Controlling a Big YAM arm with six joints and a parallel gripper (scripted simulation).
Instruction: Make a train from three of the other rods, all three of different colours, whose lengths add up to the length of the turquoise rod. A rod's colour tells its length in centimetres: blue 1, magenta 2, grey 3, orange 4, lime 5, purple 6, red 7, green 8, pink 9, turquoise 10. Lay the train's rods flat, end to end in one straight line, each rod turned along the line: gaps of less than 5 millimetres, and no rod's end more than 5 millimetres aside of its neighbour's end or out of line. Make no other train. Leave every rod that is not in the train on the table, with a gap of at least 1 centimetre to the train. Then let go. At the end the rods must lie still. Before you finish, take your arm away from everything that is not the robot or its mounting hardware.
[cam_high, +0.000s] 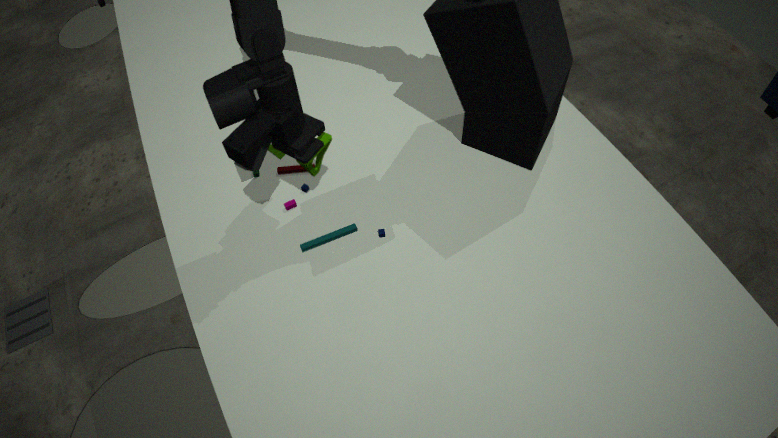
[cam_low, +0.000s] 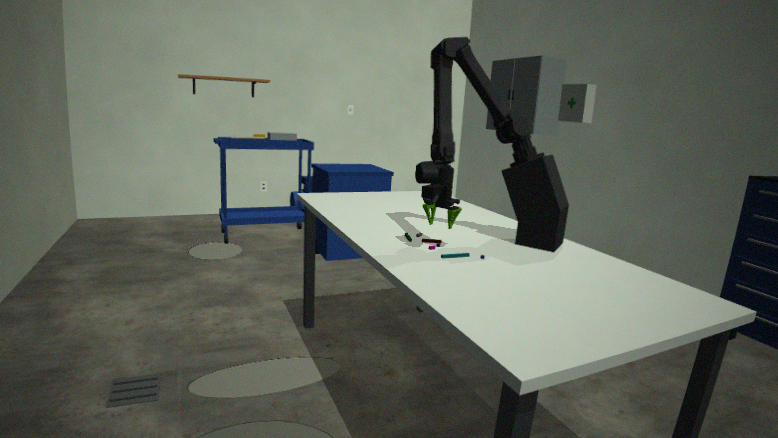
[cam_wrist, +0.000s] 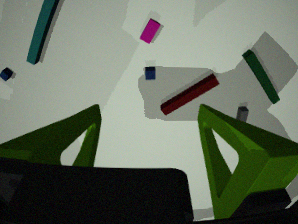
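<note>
My gripper is now 4 cm short of the magenta rod, 2 cm to the right of it and 7 cm above it. From my hand the other things lie so: green rod (7 cm ahead, 11 cm to the right, 7 cm below); then turquoise rod (12 cm to the left, 7 cm below); then red rod (5 cm to the right, 7 cm below).
</note>
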